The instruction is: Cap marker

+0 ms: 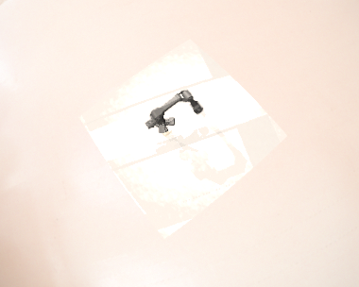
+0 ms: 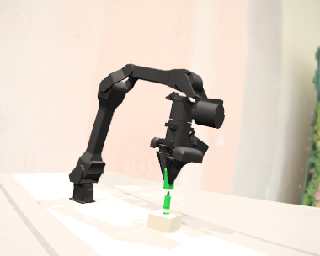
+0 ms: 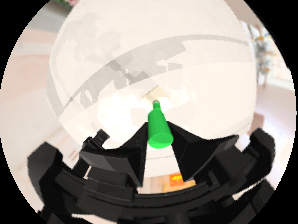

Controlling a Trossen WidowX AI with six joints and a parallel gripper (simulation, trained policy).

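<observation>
Right now my gripper tip is 50 mm above the green marker. The rest, counted from my gripper tip: green cap (10 mm above); pale holder block (100 mm below).
</observation>
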